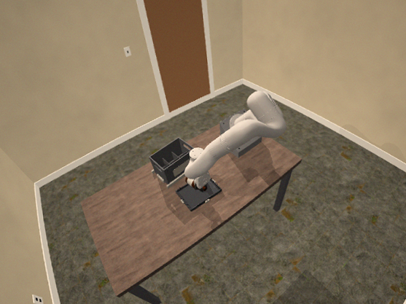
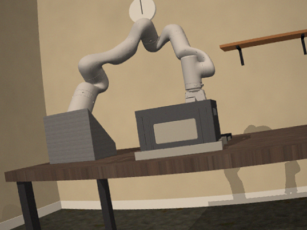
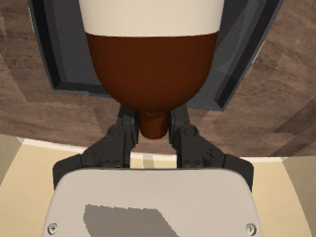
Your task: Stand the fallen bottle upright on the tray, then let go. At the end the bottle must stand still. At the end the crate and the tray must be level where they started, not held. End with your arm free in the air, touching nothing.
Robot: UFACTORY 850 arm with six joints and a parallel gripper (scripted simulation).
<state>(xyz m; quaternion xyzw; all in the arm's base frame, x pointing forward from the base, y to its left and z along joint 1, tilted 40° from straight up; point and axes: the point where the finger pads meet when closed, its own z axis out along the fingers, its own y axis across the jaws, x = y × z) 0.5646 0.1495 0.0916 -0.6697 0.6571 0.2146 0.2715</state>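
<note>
Now: the brown bottle 6 cm to the right of my hand and 1 cm below it. From my hand the other things lie so: grey crate: 33 cm to the right, 2 cm behind, 1 cm below; then dark tray: 8 cm below, 5 cm to the right, 1 cm ahead.
</note>
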